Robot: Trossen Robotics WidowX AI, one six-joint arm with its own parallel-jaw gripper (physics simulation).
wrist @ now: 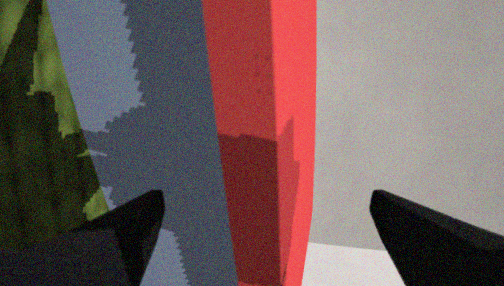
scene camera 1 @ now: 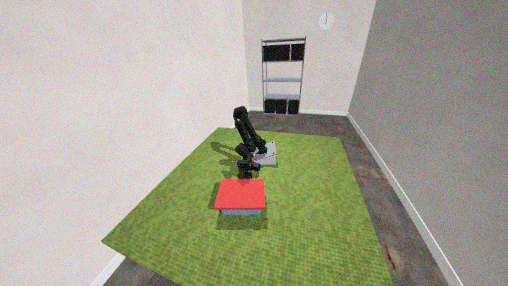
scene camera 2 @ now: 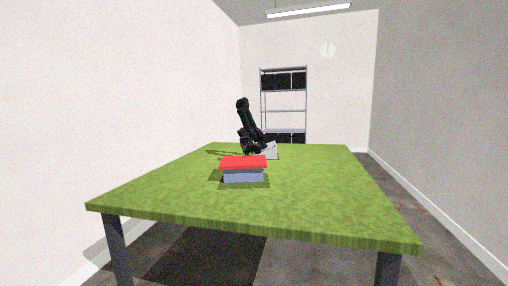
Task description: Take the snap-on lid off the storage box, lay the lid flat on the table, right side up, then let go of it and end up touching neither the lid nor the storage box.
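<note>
The red lid [scene camera 1: 241, 194] [scene camera 2: 243, 162] [wrist: 247, 80] sits flat on top of the blue-grey storage box [scene camera 1: 241, 212] [scene camera 2: 243, 176] [wrist: 175, 80], which stands on the table. My gripper [scene camera 1: 244, 176] [wrist: 269, 201] is open, at the lid's far edge, on the side toward the arm's base. In the wrist view the lid's rim lies in the gap between the two black fingertips, with one fingertip on the box-wall side and the other above the lid's top. Whether the fingers touch the lid cannot be told. In scene camera 2 the fingertips are hidden behind the lid.
The green table top [scene camera 1: 310, 220] [scene camera 2: 320, 190] carries the box and the arm. The arm's pale grey base plate [scene camera 1: 268, 159] [scene camera 2: 271, 151] is behind the gripper. A shelf rack [scene camera 1: 282, 80] [scene camera 2: 283, 110] stands far off against the back wall.
</note>
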